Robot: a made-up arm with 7 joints.
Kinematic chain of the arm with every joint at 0, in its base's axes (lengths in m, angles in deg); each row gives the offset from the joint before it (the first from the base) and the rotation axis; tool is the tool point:
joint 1: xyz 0 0.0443 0 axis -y
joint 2: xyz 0 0.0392 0 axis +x
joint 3: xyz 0 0 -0.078 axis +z
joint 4: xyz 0 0 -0.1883 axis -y
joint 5: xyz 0 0 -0.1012 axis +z
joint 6: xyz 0 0 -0.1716 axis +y
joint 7: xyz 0 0 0 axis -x
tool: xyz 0 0 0
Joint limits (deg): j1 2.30..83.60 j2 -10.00..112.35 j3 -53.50..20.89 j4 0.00..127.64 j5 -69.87..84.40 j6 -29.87..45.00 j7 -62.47..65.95
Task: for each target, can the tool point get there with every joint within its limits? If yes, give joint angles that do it. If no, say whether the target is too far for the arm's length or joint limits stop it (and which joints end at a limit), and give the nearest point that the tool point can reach.
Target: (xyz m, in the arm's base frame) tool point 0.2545 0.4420 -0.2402
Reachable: yes | joints 16.23 57.33 -18.86 43.34 16.62 7.96 15.30
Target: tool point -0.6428 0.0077 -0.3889
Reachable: no: too far | nearest point 0.0213 -0.0101 -0.5305 | short by 0.679 m
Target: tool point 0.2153 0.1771 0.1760
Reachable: yes | joints 65.67 38.14 -0.63 114.06 51.37 35.87 54.54
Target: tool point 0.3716 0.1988 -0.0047
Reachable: yes | joints 43.14 34.30 -10.54 87.59 27.33 17.45 -7.38
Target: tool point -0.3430 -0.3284 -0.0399
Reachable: no: joint limits stop it (at a limit: joint 1, joint 2, joint 3, joint 4) | nearest point 0.0819 -0.1048 0.1201 | short by 0.506 m
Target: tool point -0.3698 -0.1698 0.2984
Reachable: no: joint limits stop it (at a limit: joint 1, joint 2, joint 3, joint 4) | nearest point -0.0860 0.1464 0.2127 | short by 0.433 m
